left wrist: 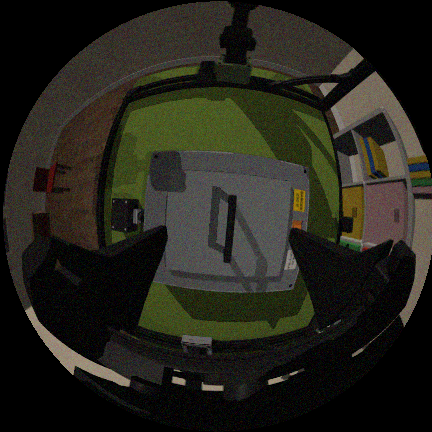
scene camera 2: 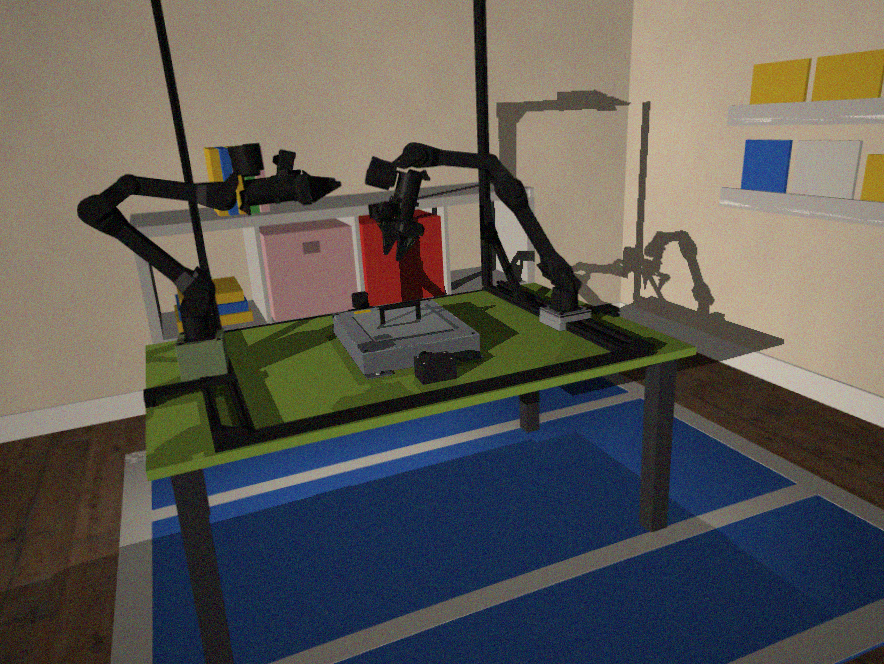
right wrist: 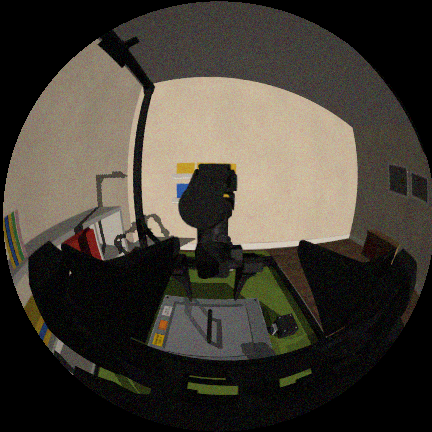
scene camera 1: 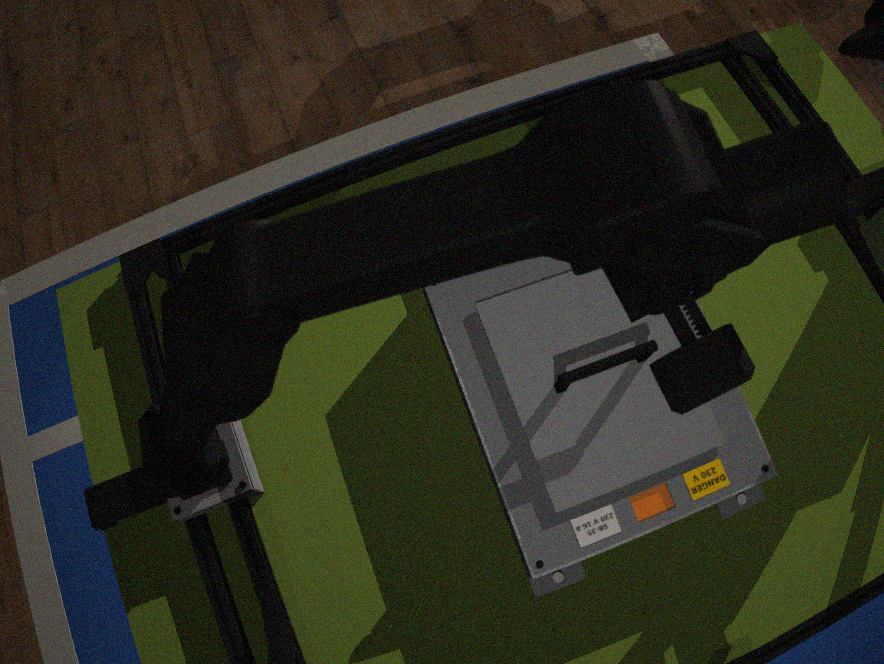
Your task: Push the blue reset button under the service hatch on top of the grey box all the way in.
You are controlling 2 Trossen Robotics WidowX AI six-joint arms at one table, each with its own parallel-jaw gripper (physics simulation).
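The grey box (scene camera 1: 457,308) (scene camera 2: 400,355) (left wrist: 225,162) (right wrist: 257,321) stands on the green table. Its service hatch (scene camera 1: 528,339) (left wrist: 192,225) (right wrist: 235,336) lies flat and closed on top. The black hatch handle (scene camera 1: 606,365) (left wrist: 230,227) (right wrist: 209,326) stands up from it. The blue reset button does not show. My left gripper (scene camera 2: 397,251) (left wrist: 230,233) (right wrist: 212,300) is open and empty, pointing down high above the box. My right gripper (scene camera 2: 339,185) is open and empty, held level high to the left of the box in scene camera 2.
A yellow danger label (scene camera 1: 706,479), an orange patch (scene camera 1: 651,502) and a white label (scene camera 1: 597,526) lie along one box edge. A black block (scene camera 2: 434,366) (left wrist: 125,215) (right wrist: 286,325) sits close beside the box. Black rails border the table. My left arm hides part of the box in scene camera 1.
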